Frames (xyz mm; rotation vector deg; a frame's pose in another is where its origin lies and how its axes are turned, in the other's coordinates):
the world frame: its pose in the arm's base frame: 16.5 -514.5 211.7 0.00 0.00 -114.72
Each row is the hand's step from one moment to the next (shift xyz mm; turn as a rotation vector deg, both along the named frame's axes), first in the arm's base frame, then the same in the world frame.
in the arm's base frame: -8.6 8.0 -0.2 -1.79 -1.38 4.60
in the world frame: -3.7 -11.2 -0.2 2.00 -1.05 4.60
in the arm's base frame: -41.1 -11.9 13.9 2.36 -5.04 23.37
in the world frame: 28.0 -32.4 13.9 3.59 4.25 23.37
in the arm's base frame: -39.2 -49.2 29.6 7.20 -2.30 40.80
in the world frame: 61.1 -15.0 29.6 -0.92 7.50 40.80
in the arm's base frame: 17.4 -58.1 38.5 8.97 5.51 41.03
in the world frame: 45.5 40.1 38.5 -8.76 5.84 41.03
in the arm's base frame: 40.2 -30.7 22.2 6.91 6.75 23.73
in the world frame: 11.1 49.4 22.2 -9.02 3.45 23.73
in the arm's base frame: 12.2 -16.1 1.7 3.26 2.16 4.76
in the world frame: 9.5 17.8 1.7 -3.33 2.06 4.76
